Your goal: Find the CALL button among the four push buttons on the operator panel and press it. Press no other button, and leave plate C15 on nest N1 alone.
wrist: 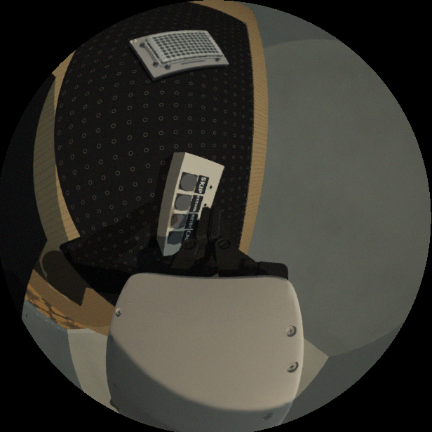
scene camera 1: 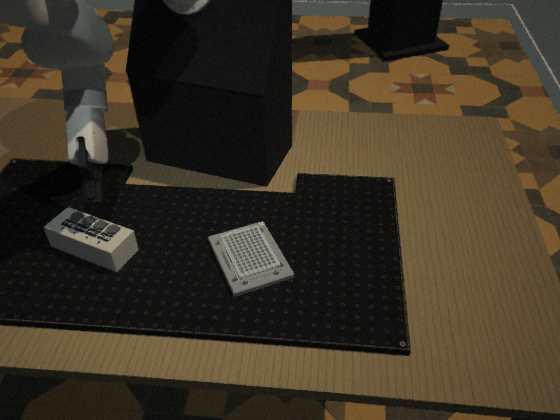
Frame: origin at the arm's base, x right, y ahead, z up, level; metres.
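Where they show: gripper, fingertip midpoint: (scene camera 1: 94, 202).
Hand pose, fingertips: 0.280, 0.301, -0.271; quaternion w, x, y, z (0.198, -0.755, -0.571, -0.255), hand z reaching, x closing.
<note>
Things, the pixels of their centre, and the offset from my fingertips, as dx, dy, dz. Level surfaces: height alone.
- operator panel, body centre: (scene camera 1: 91, 238) +0.026, -0.008, -0.092
- CALL button, body centre: (scene camera 1: 76, 217) +0.044, -0.053, -0.068
- Plate C15, body centre: (scene camera 1: 249, 252) -0.258, +0.130, -0.101
- nest N1, body centre: (scene camera 1: 249, 255) -0.258, +0.130, -0.109
- black perforated board, its level: dz -0.120
- ribbed tan table, its level: dz -0.132
The operator panel (scene camera 1: 82, 246) (wrist: 201, 163) is a pale box with four round grey buttons in a row. In the wrist view the labels read SKIP, RESUME, RETRY and CALL, the last partly hidden by the gripper. The CALL button (scene camera 1: 77, 216) (wrist: 175, 237) is at the end farthest from the plate, in shadow. My gripper (scene camera 1: 94, 200) (wrist: 213, 217) is shut and empty, fingers pointing down. In the scene view its tips appear just behind the panel; their exact height is unclear. Plate C15 (scene camera 1: 250, 252) (wrist: 185, 44) sits on nest N1 (scene camera 1: 235, 289) (wrist: 154, 73).
The panel and nest stand on a black perforated board (scene camera 1: 350, 300) (wrist: 115, 115) on a ribbed tan table (scene camera 1: 460, 300). A large black block (scene camera 1: 205, 125) stands behind the board, to the right of my arm in the scene view. A second dark stand (scene camera 1: 405, 25) is on the tiled floor.
</note>
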